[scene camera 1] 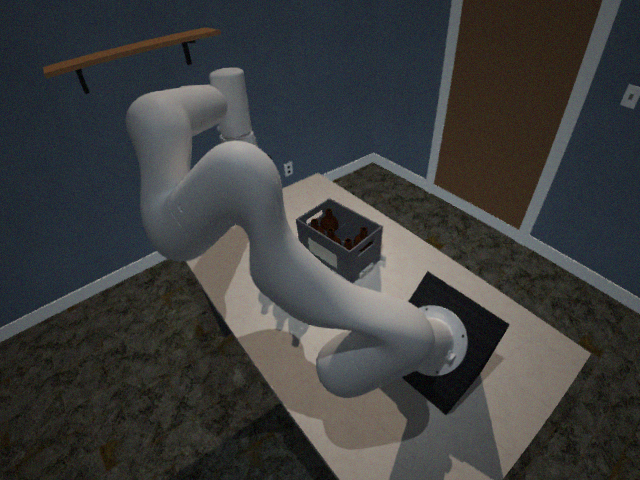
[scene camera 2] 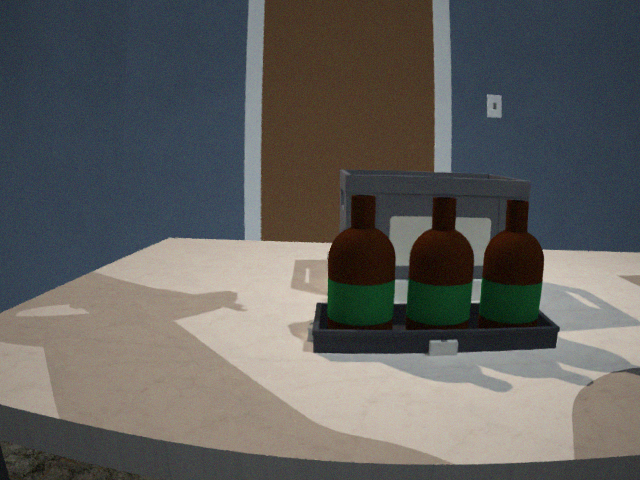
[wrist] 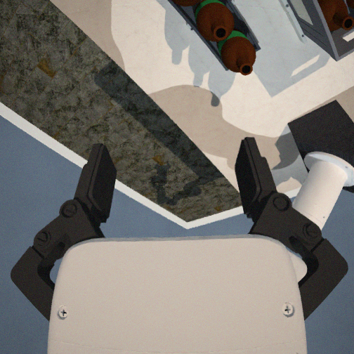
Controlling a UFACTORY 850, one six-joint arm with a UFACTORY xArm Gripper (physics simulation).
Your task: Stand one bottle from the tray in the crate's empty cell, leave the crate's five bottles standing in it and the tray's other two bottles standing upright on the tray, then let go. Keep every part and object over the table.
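Observation:
Three brown bottles with green labels stand upright in a row on the dark tray (scene camera 2: 372, 341): a left one (scene camera 2: 361, 258), a middle one (scene camera 2: 440, 258) and a right one (scene camera 2: 511, 258). The grey crate (scene camera 1: 324, 242) (scene camera 2: 439, 186) stands behind the tray; brown bottle tops (scene camera 1: 329, 221) show inside it, and its empty cell cannot be made out clearly. My gripper (wrist: 173, 154) is open and empty, high up, with the tray's bottles beyond it at the top of the wrist view. The gripper's fingers are hidden in scene camera 1 and do not show in scene camera 2.
The arm's base stands on a black plate (scene camera 1: 483, 322) (wrist: 325, 130) on the pale table (scene camera 1: 537, 361). The arm (scene camera 1: 310, 279) arches over the table and hides the tray in scene camera 1. A wooden shelf (scene camera 1: 131, 50) is on the blue wall behind the arm.

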